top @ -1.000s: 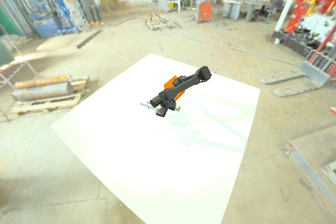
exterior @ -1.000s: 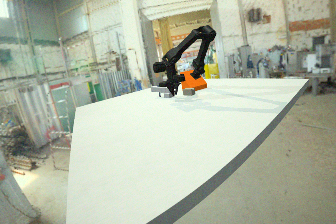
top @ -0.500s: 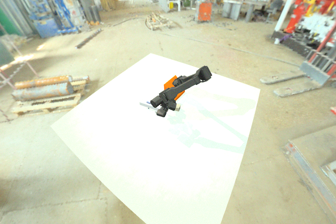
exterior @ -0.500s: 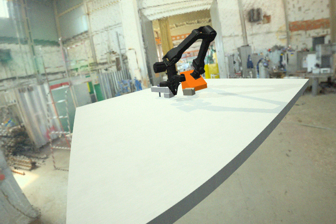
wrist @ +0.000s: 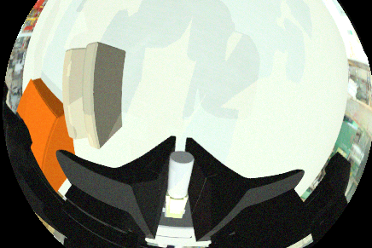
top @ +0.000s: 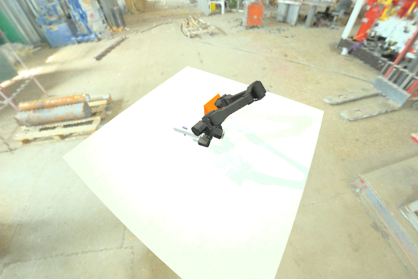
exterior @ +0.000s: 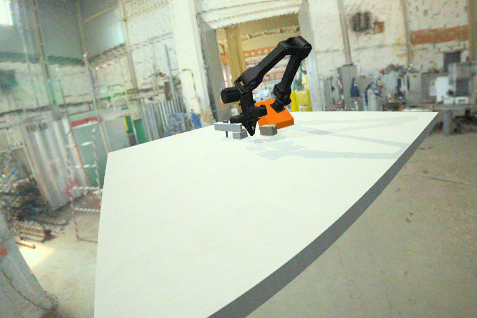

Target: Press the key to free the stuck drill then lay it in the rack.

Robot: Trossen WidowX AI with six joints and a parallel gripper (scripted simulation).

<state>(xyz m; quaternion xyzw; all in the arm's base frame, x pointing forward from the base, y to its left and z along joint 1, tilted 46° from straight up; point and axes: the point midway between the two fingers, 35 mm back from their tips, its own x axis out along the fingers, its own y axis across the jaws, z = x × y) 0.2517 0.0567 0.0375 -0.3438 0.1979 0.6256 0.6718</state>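
The drill lies 5 cm to the right of my gripper tip, 4 cm above it and 1 cm ahead of it. The rest, counted from my gripper tip: blue key (16 cm to the right, 4 cm above, 3 cm ahead); then grey-tan block (8 cm behind, 2 cm to the left); then grey fixture (13 cm to the right, 3 cm above, 2 cm ahead).
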